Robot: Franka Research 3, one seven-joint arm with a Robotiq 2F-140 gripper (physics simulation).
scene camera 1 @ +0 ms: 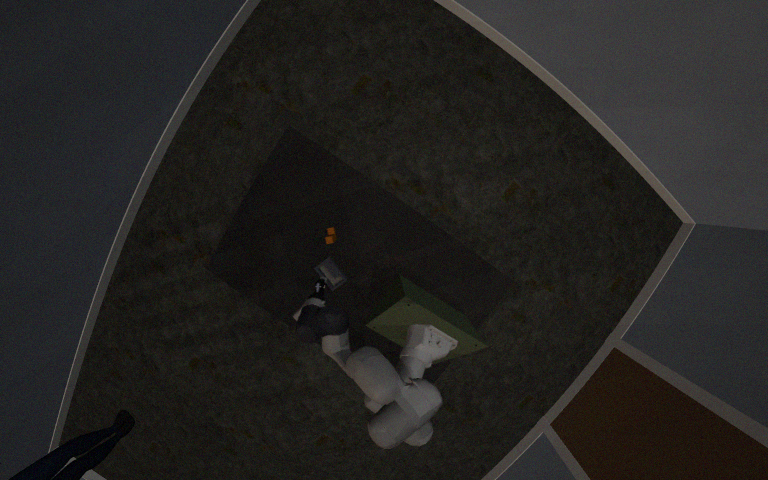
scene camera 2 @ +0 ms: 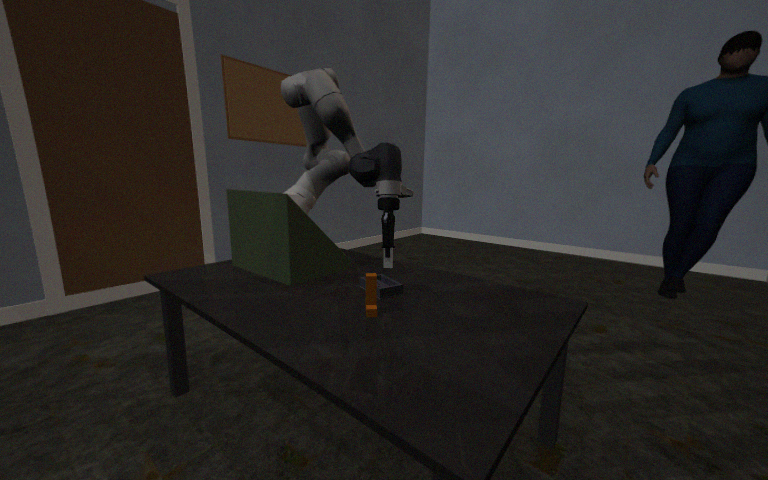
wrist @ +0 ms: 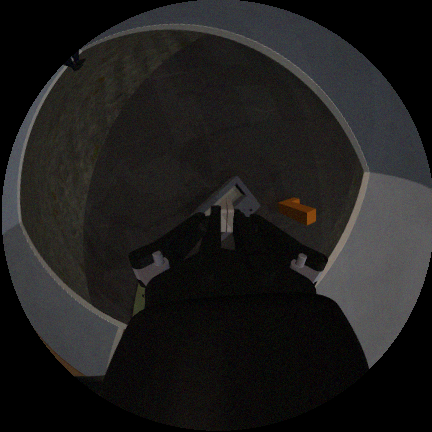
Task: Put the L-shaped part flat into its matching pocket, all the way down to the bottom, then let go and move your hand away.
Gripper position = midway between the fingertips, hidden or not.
My gripper [scene camera 2: 388,267] is shut, with nothing in its grasp.
My gripper also shows in the wrist view [wrist: 225,206].
